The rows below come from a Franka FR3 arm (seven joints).
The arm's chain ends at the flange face. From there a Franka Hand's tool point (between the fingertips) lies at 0.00 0.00 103.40 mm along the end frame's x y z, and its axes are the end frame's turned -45 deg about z.
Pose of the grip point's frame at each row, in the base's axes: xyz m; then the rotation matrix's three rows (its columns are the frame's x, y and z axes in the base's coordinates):
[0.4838, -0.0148, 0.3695], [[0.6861, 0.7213, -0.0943], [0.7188, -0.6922, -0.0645], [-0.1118, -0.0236, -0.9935]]
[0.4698, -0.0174, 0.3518], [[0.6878, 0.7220, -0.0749], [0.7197, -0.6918, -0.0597], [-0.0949, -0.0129, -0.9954]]
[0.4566, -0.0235, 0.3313], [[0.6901, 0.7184, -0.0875], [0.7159, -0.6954, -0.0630], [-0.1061, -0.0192, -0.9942]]
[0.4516, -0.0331, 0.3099], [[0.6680, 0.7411, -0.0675], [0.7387, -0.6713, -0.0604], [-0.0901, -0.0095, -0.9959]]
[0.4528, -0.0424, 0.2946], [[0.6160, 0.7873, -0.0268], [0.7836, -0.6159, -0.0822], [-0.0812, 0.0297, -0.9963]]
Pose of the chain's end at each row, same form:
[0.4936, -0.0081, 0.4722], [[0.9952, 0.0249, -0.0943], [0.0188, -0.9977, -0.0645], [-0.0957, 0.0624, -0.9935]]
[0.4775, -0.0112, 0.4547], [[0.9969, 0.0242, -0.0749], [0.0197, -0.9981, -0.0597], [-0.0762, 0.0580, -0.9954]]
[0.4656, -0.0170, 0.4341], [[0.9960, 0.0200, -0.0875], [0.0145, -0.9979, -0.0630], [-0.0886, 0.0614, -0.9942]]
[0.4586, -0.0269, 0.4129], [[0.9964, 0.0517, -0.0675], [0.0477, -0.9970, -0.0604], [-0.0704, 0.0570, -0.9959]]
[0.4556, -0.0339, 0.3976], [[0.9923, 0.1211, -0.0268], [0.1186, -0.9896, -0.0822], [-0.0364, 0.0784, -0.9963]]

